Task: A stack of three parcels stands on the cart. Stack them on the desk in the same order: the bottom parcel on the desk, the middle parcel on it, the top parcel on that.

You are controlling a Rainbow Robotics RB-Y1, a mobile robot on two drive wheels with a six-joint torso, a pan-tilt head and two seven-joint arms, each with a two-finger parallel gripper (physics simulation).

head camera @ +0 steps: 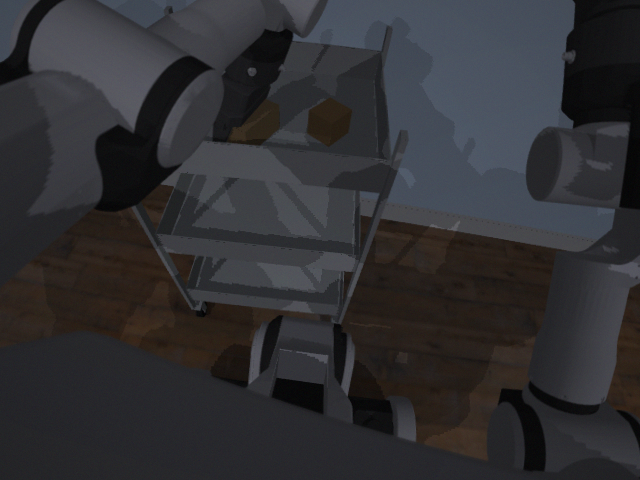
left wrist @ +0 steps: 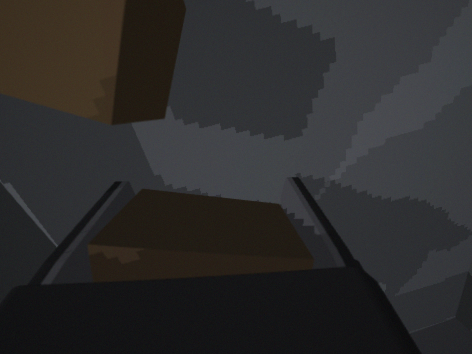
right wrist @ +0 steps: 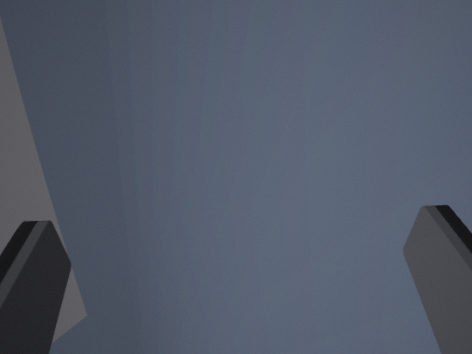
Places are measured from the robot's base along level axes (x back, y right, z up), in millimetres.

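Pixels of known places: left gripper, fingertip midpoint: (head camera: 233,126) (left wrist: 210,190); right gripper, fingertip midpoint: (right wrist: 239,236).
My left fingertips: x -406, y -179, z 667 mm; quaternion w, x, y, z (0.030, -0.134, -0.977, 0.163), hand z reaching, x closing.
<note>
Ahead of a thing's pixels: the offset from my left fingertips to its top centre. "spot": to the spot under its first point.
Two brown parcels lie apart on the top shelf of the metal cart (head camera: 279,170). One parcel @(dx -20, dy +167, dz +47 mm) (head camera: 329,121) sits to the right. The other parcel @(dx +13, dy +34, dz +47 mm) (head camera: 256,124) lies under my left gripper (head camera: 243,110). In the left wrist view this parcel (left wrist: 201,236) lies between the two wide-spread fingers of the left gripper (left wrist: 206,180), with a narrow gap on each side. The other parcel @(spot: dx +11, dy -64, dz +49 mm) (left wrist: 76,57) shows at the upper left. I see no third parcel. My right gripper (right wrist: 239,236) is open and empty, facing a blue-grey wall.
The cart has raised rails @(spot: dx -83, dy +258, dz +64 mm) (head camera: 385,88) and two lower shelves (head camera: 258,242). My right arm (head camera: 578,165) stands at the right edge. My base (head camera: 305,361) sits on the wooden floor just in front of the cart. A dark flat surface (head camera: 103,413) fills the bottom left.
</note>
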